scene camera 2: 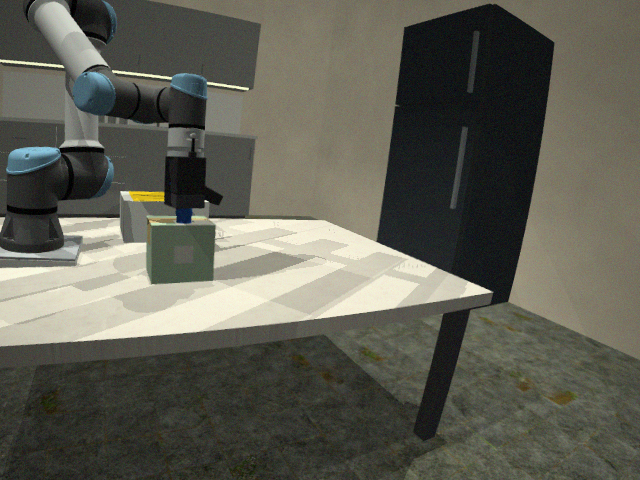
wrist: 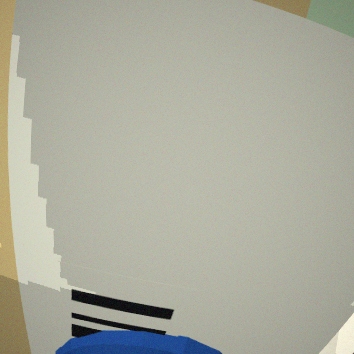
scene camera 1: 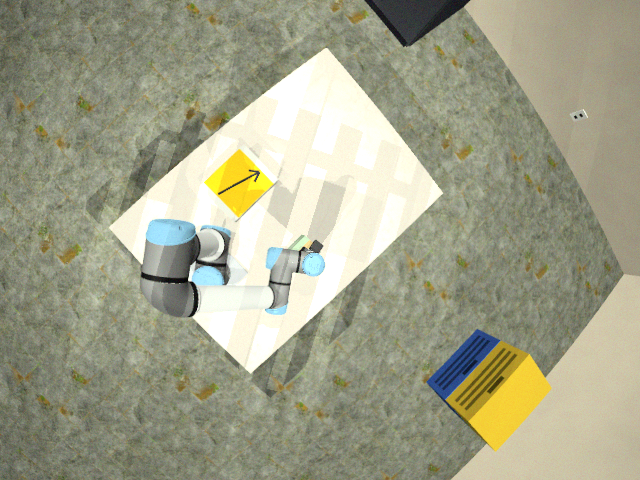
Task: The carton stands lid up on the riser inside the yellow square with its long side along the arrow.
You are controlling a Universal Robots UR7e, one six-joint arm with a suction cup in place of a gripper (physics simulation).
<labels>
A riser shows in scene camera 2 and in scene camera 1; in the wrist view it is out of frame. One and the same spot on the riser: [scene camera 1: 239,183] is [scene camera 2: 163,196].
</labels>
